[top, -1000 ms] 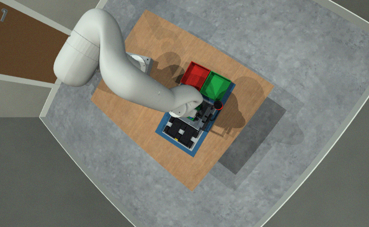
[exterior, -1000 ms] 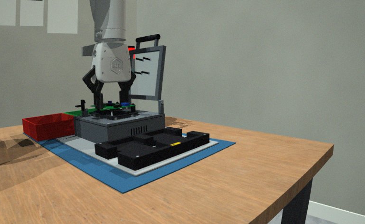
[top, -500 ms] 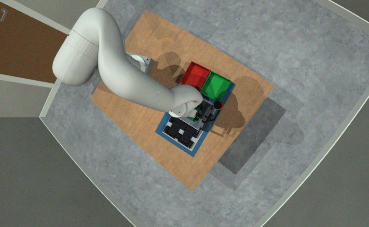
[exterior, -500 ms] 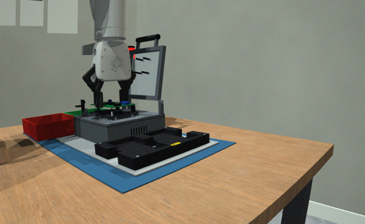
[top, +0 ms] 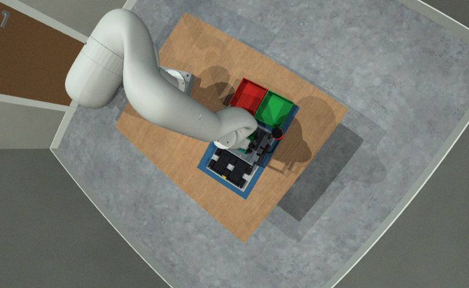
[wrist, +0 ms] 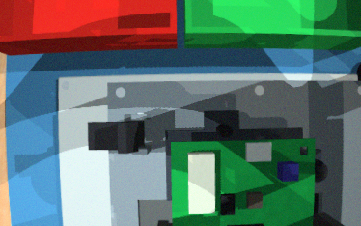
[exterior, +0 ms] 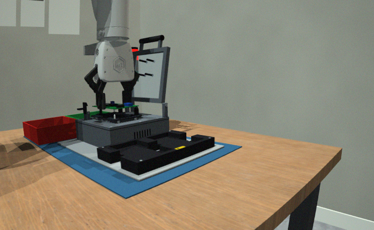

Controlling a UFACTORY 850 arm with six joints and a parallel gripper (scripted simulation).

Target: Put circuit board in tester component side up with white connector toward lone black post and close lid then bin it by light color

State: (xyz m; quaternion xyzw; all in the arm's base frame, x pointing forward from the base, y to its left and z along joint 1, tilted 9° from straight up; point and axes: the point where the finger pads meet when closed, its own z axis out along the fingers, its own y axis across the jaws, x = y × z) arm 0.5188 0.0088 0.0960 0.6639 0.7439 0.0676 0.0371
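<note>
My gripper is now 70 mm past the black hook, 50 mm to the right of it and 10 mm above it. Also, from my hand: see-through lid: 110 mm ahead, 10 mm to the left, 80 mm above; then green circuit board: 10 mm below; then green bin: 20 mm ahead, 200 mm to the left, 90 mm below.
</note>
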